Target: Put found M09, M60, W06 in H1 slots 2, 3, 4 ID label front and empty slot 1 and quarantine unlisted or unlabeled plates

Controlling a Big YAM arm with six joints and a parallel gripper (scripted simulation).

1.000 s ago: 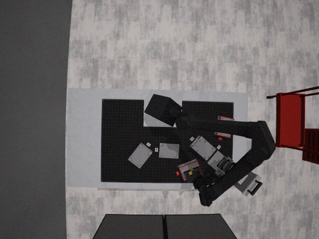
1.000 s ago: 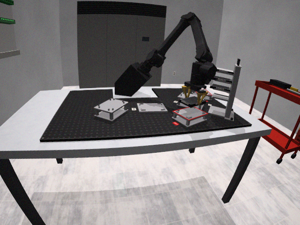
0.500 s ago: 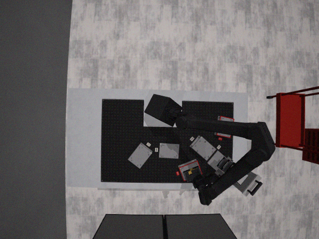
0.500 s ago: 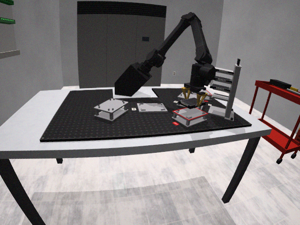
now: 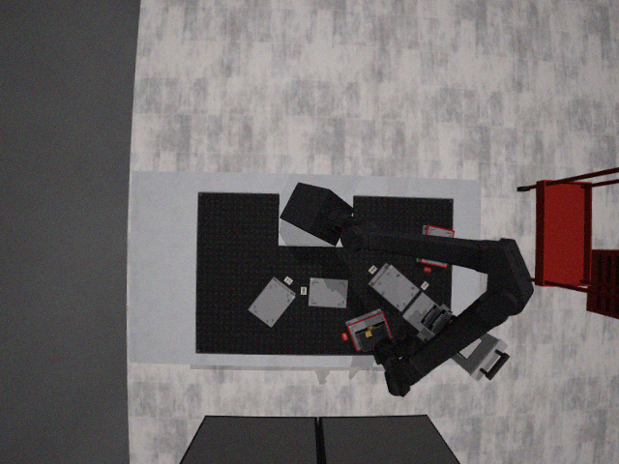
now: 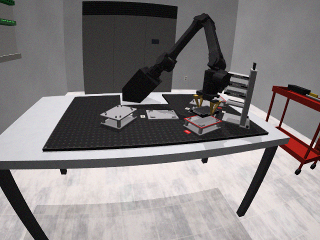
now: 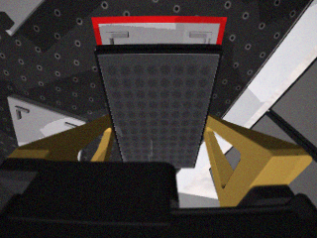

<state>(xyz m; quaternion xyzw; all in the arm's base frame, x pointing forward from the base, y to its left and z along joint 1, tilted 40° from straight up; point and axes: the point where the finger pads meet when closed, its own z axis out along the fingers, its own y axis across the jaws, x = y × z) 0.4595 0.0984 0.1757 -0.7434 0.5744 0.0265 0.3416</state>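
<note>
Right now my hand is 6 cm above the red-framed quarantine nest. The rest, counted from my hand: hotel base 25 cm to the left, 9 cm below, 6 cm behind; then QR2 label 26 cm to the left, 26 cm behind, 9 cm below; then H1 deck label 25 cm to the left, 18 cm behind, 9 cm below.
</note>
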